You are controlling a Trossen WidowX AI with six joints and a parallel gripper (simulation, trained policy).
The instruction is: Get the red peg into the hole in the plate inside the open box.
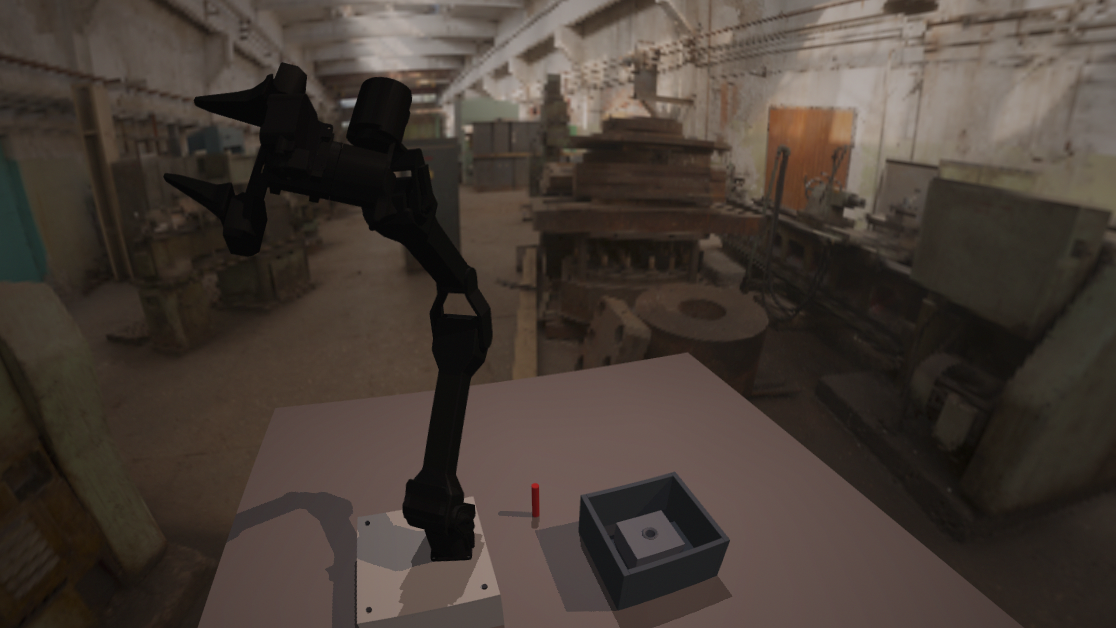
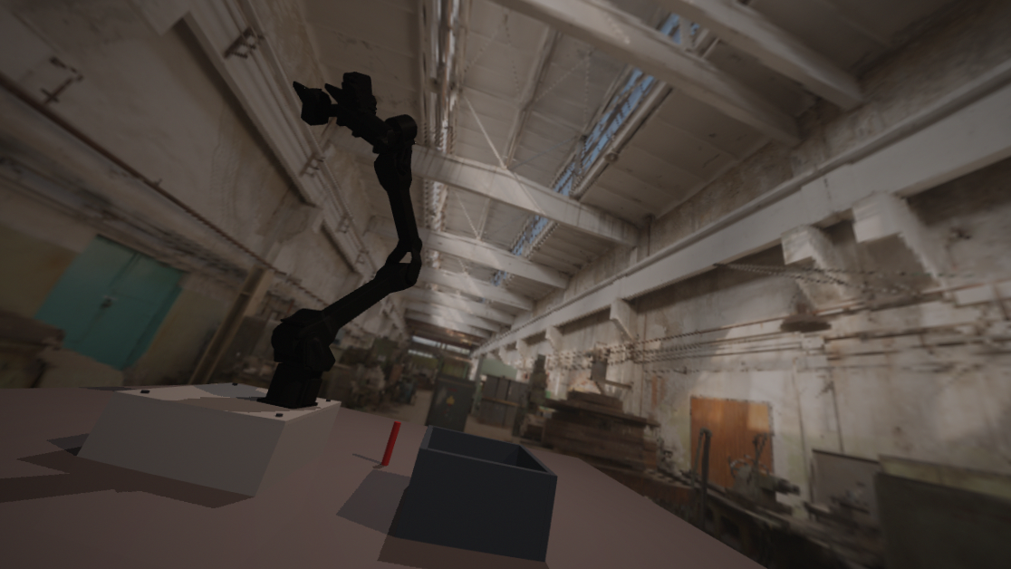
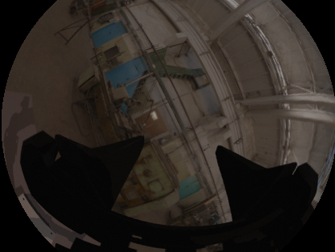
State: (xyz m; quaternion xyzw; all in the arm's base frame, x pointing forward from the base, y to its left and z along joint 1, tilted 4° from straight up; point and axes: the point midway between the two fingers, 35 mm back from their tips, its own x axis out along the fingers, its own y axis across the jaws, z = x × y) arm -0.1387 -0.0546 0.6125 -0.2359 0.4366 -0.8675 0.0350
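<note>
Now: gripper tip 35 cm short of the red peg, 24 cm to the right of it and 66 cm above it. The rest, counted from my gripper tip: dark grey box 53 cm ahead, 11 cm to the left, 67 cm below; light grey plate 53 cm ahead, 11 cm to the left, 66 cm below.
</note>
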